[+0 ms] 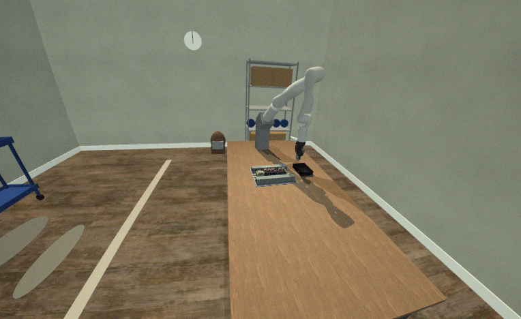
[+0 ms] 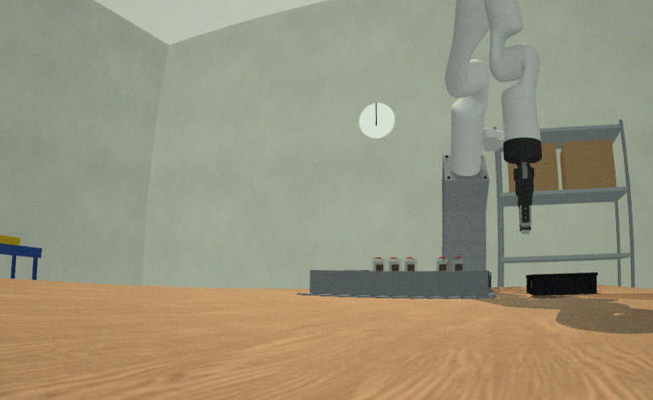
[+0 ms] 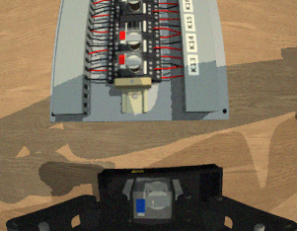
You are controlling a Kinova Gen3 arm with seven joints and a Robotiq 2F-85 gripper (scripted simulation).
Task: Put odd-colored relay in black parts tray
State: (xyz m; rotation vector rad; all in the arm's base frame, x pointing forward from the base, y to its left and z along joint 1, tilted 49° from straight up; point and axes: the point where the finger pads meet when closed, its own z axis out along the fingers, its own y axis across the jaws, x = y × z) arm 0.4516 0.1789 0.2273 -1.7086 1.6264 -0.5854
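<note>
Now: the black parts tray 20 mm behind my hand, 60 mm to the left of it and 120 mm below it.
</note>
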